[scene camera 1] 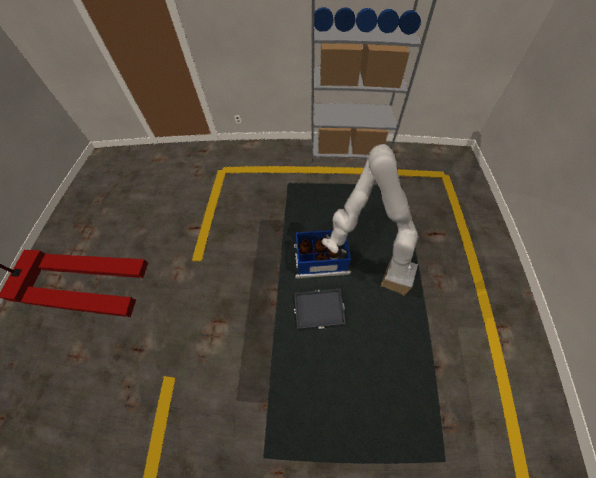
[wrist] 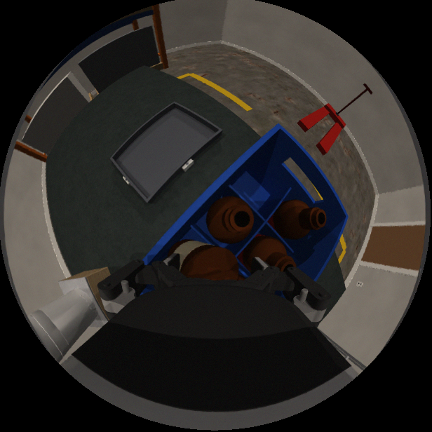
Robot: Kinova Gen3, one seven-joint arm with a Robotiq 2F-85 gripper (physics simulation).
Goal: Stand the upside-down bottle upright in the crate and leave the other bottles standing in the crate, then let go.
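Frame: origin at the arm's base, x ahead, y left, z up, level; centimetres.
Where they show: gripper, fingertip midpoint: (scene camera 1: 332,252); arm's base, origin of the base link: (scene camera 1: 398,271).
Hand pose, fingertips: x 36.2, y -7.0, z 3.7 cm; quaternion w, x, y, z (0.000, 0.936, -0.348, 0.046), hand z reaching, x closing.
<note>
Things, the pixels of their top centre, and the offset from my fingertips. "spot": a spot on its surface instead. Level surfaces: height alone.
- blue crate, middle of its top: (scene camera 1: 322,245) dx +5.6, dy -2.2, dz +2.8 cm
- shallow dark grey tray, surface spot: (scene camera 1: 320,309) spot: dx +4.5, dy +27.5, dz -14.2 cm
- dark mat, its level: dz -14.7 cm
The blue crate (scene camera 1: 305,267) (wrist: 255,155) has inner dividers. Three brown bottles stand neck up in it: one (scene camera 1: 305,246) (wrist: 292,219) towards the far end, one (scene camera 1: 322,257) (wrist: 227,220) by the tray-side wall, and one (scene camera 1: 319,245) (wrist: 265,250) near the right finger in the wrist view. A larger-looking brown bottle with a pale label (wrist: 210,262) is below and between the fingers; its neck does not show, and its exact tilt is hard to tell. My gripper (scene camera 1: 330,245) (wrist: 215,264) is open over the crate and holds nothing.
A shallow dark grey tray (scene camera 1: 320,309) (wrist: 167,152) lies on the dark mat (scene camera 1: 355,390) (wrist: 100,200) beside the crate. The arm's base (scene camera 1: 401,275) stands on the crate's other side. A shelf rack (scene camera 1: 355,89) is at the wall, and a red pallet jack (scene camera 1: 92,265) (wrist: 336,116) is on the floor.
</note>
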